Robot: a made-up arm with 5 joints. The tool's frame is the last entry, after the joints. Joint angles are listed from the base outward. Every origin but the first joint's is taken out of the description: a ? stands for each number. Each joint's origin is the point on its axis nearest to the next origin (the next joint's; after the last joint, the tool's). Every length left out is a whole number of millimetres.
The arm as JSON. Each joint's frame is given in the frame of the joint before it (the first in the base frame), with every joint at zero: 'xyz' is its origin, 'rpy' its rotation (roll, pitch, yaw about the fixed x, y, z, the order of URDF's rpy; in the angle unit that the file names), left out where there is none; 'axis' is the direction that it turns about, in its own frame. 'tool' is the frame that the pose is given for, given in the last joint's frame.
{
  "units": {
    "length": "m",
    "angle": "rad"
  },
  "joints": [
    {
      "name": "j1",
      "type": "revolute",
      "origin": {
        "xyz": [
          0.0,
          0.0,
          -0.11
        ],
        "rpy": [
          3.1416,
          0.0,
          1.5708
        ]
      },
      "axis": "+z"
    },
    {
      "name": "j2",
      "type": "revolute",
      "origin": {
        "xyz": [
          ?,
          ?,
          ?
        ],
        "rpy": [
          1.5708,
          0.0,
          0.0
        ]
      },
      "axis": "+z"
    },
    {
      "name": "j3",
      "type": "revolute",
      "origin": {
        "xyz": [
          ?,
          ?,
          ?
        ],
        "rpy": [
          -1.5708,
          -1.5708,
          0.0
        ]
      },
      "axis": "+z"
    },
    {
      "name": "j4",
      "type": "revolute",
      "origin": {
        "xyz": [
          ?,
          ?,
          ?
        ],
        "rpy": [
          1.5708,
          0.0,
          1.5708
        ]
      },
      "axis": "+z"
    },
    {
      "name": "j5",
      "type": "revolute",
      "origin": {
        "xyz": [
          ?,
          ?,
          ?
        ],
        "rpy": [
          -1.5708,
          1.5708,
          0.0
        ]
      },
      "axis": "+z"
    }
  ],
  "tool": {
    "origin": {
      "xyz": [
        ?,
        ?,
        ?
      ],
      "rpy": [
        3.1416,
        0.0,
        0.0
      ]
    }
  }
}
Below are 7 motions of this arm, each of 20 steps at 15 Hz.
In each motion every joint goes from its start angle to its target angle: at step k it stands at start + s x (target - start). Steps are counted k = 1, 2, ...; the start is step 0. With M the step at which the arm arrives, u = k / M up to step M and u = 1 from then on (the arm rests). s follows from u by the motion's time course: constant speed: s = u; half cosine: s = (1 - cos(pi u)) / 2; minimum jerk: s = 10 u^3 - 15 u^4 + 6 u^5.
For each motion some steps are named. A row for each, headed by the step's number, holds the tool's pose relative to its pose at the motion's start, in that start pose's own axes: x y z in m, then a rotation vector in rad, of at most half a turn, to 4 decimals.
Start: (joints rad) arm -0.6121 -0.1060 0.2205 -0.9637 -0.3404
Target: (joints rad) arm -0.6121 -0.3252 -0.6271 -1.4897 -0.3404
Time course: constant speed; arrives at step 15
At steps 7, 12, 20:
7: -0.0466 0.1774 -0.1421 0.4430 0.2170 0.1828
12: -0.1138 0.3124 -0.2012 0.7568 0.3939 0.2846
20: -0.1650 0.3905 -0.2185 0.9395 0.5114 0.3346

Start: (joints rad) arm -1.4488 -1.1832 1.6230 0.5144 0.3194
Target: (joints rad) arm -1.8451 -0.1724 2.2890 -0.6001 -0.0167
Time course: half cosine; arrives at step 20
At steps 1, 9, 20:
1: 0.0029 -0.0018 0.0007 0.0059 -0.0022 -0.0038
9: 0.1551 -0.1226 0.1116 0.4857 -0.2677 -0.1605
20: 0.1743 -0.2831 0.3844 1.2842 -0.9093 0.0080

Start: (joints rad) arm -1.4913 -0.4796 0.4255 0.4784 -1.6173
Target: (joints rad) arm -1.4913 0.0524 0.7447 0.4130 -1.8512
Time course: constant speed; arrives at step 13
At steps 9, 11, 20:
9: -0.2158 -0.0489 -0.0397 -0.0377 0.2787 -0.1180
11: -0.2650 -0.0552 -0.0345 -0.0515 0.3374 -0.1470
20: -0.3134 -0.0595 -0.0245 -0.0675 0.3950 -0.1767

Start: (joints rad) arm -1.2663 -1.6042 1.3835 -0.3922 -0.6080
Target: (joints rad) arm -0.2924 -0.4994 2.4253 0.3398 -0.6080
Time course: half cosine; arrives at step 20
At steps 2, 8, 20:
2: 0.0143 -0.0058 0.0212 -0.0209 -0.0316 -0.0117
8: 0.1049 -0.0967 0.3244 -0.1989 -0.4391 -0.2891
20: -0.1909 -0.3279 0.6404 0.1564 -0.9799 -1.2675

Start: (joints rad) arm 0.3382 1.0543 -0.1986 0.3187 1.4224
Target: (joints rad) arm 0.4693 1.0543 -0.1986 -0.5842 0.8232
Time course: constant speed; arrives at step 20
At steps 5, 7, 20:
5: -0.0236 0.0061 -0.0520 0.0213 0.2326 0.1390
7: -0.0355 0.0079 -0.0702 0.0401 0.3246 0.1917
20: -0.1270 0.0136 -0.1434 0.3078 0.8876 0.4732

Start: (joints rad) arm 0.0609 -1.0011 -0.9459 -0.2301 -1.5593
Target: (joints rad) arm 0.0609 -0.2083 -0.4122 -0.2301 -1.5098
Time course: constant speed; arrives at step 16
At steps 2, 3, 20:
2: -0.0536 0.0210 -0.0248 0.0603 0.0615 -0.0890
3: -0.0810 0.0331 -0.0351 0.0888 0.0944 -0.1330
20: -0.4277 0.2510 -0.0088 0.3532 0.6389 -0.6540

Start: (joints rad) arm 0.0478 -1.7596 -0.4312 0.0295 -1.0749
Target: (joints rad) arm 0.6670 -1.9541 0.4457 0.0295 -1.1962
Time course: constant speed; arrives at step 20
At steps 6, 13, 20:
6: -0.0384 -0.1221 0.1268 -0.1626 -0.0865 -0.1913
13: -0.0982 -0.2071 0.2892 -0.3229 -0.2332 -0.3956
20: -0.1658 -0.2349 0.4413 -0.4444 -0.4215 -0.5731

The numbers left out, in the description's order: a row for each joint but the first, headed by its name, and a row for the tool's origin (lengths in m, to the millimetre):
j2: 0.01 0.24 0.0
j3: 0.02 0.34 0.0
j4: -0.38 0.09 0.0
j5: -0.05 0.06 0.0
tool: 0.11 -0.04 0.0

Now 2 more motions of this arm.
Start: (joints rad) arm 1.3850 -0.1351 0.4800 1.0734 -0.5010
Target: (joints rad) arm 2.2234 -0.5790 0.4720 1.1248 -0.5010
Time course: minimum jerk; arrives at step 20
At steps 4, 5, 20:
4: 0.0005 -0.0127 -0.0181 0.0416 0.0279 -0.0178
5: 0.0004 -0.0227 -0.0324 0.0745 0.0493 -0.0323
20: -0.0764 -0.2118 -0.3006 0.7203 0.3632 -0.4187

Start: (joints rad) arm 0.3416 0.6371 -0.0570 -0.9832 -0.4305
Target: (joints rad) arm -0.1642 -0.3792 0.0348 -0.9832 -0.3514
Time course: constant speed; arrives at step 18
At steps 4, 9, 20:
4: 0.0651 0.1360 -0.0506 0.2143 -0.0663 0.0809
9: 0.1122 0.3220 -0.0918 0.4984 -0.1107 0.1616
20: 0.1021 0.6601 -0.0994 1.0354 -0.0790 0.2372

